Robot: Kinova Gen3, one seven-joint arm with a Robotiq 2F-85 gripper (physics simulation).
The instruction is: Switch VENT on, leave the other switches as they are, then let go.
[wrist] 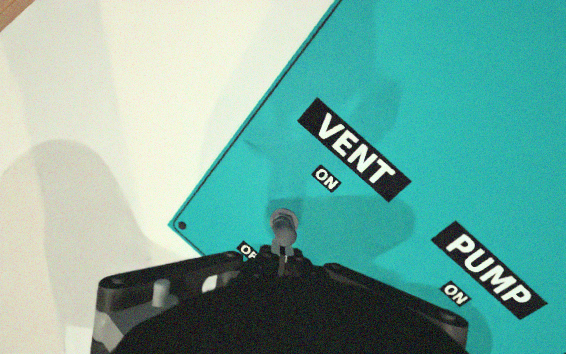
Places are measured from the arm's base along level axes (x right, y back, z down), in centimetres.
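Pixels of known places: gripper, fingertip midpoint: (279, 253).
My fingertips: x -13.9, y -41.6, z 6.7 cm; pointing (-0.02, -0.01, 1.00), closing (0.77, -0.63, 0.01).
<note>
For each thing: its top centre in the pictures, then the offset to it from my fingertips. "pt": a spot on its surface instead.
- VENT switch lever at a spot on its surface: (286, 233) pt dx -1.4, dy -1.8, dz -4.0 cm
- black VENT label at its top centre: (355, 149) dx -1.8, dy -8.4, dz -1.8 cm
- OFF label at a spot on its surface: (246, 249) pt dx -1.6, dy +2.1, dz +2.2 cm
- teal panel at a spot on its surface: (465, 110) pt dx +0.8, dy -14.2, dz -3.4 cm
- corner screw at its top centre: (181, 225) dx -6.6, dy +4.9, dz +2.9 cm
- PUMP label at its top centre: (493, 273) dx +10.2, dy -9.4, dz -1.8 cm
The VENT switch lever (286, 233) is a short grey toggle on a round collar, low in the middle of the wrist view. It looks foreshortened, with its rounded tip towards the camera and slightly towards the gripper. The black VENT label (354, 150) and a small ON label (326, 178) lie above and to the right of it. The OFF label (246, 249) is partly hidden by the gripper. My gripper (279, 253) is shut and empty. Its fingertips are right at the lever's lower, OFF-label side, seemingly against its tip; exact contact is hard to tell.
The teal panel (465, 110) fills the right side, with a corner screw (182, 225) at its left corner. A PUMP label (489, 270) with its own ON label (455, 293) is at the lower right; its switch does not show. A pale surface lies to the left.
</note>
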